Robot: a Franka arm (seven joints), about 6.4 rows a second.
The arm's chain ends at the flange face. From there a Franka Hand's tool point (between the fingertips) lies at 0.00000 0.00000 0.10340 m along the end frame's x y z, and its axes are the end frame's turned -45 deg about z.
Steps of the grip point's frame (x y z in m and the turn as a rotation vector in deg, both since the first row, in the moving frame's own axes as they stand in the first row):
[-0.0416, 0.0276, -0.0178, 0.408, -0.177, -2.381]
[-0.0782, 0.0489, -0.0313, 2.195, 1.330, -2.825]
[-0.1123, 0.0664, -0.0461, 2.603, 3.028, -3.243]
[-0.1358, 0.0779, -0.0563, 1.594, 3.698, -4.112]
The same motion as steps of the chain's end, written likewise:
[-0.0091, 0.0492, -0.0178, 0.163, -0.414, -2.381]
[-0.0195, 0.0943, -0.0312, 2.493, -0.612, -2.825]
[-0.0328, 0.1336, -0.0458, 3.982, 0.301, -3.243]
[-0.0434, 0.1579, -0.0560, 3.742, 1.488, -4.112]

